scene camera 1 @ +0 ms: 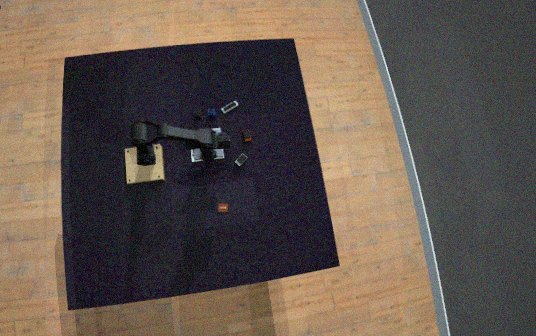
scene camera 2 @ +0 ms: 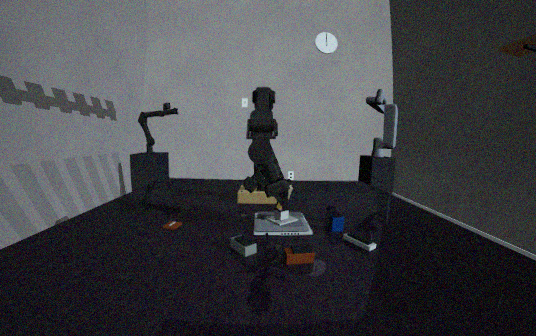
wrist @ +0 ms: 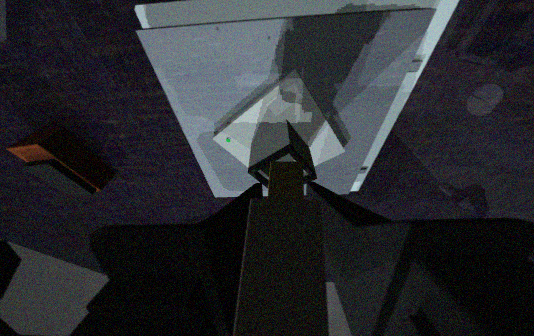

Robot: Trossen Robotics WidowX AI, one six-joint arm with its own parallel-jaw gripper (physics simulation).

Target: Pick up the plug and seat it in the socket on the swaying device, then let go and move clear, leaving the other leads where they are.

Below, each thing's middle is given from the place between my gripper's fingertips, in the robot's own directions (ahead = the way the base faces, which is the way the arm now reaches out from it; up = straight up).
The plug (wrist: pixel 283 278) is 1 cm to the right of my hand and 4 cm above it.
